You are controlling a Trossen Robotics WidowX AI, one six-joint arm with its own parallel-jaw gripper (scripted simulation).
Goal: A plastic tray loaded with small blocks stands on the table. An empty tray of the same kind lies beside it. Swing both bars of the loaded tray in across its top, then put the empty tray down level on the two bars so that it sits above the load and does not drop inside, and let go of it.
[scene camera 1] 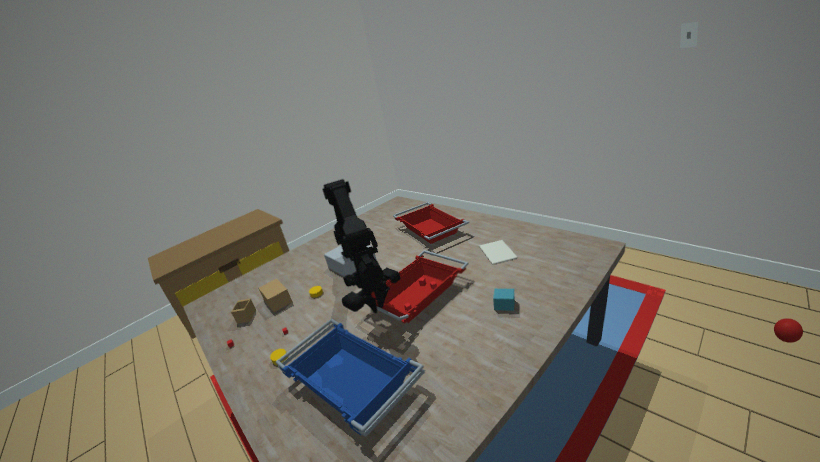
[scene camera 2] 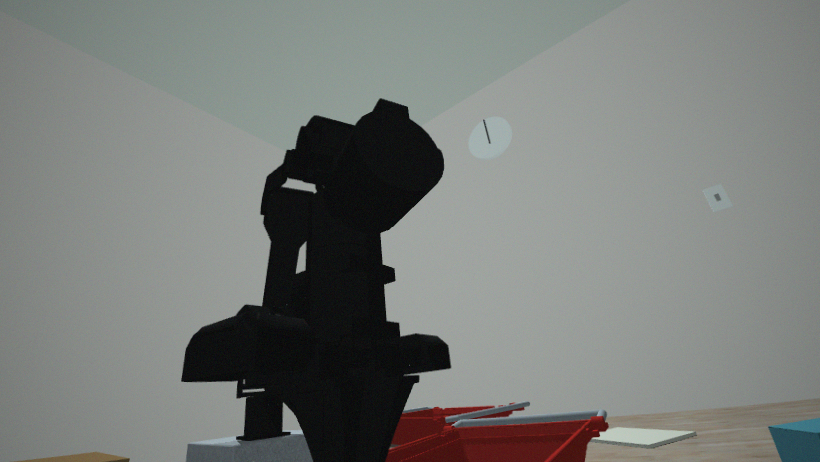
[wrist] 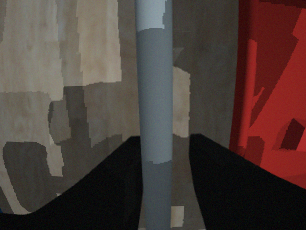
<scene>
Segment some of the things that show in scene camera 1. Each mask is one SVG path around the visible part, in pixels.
The gripper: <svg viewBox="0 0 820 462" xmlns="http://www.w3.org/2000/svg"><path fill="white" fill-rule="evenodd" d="M400 274L398 271L385 268L382 270L382 281L375 286L365 285L357 272L346 277L344 276L343 278L347 286L357 285L361 288L361 291L358 293L352 291L342 298L343 306L353 312L357 312L367 304L376 314L376 301L378 307L382 308L385 297L390 290L386 286L386 281L390 280L391 283L395 284L400 280Z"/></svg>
A red tray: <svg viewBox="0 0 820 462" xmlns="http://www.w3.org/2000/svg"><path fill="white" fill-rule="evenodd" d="M393 215L397 221L403 222L408 229L430 244L456 234L459 227L470 223L434 208L434 205L429 202Z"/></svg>
</scene>
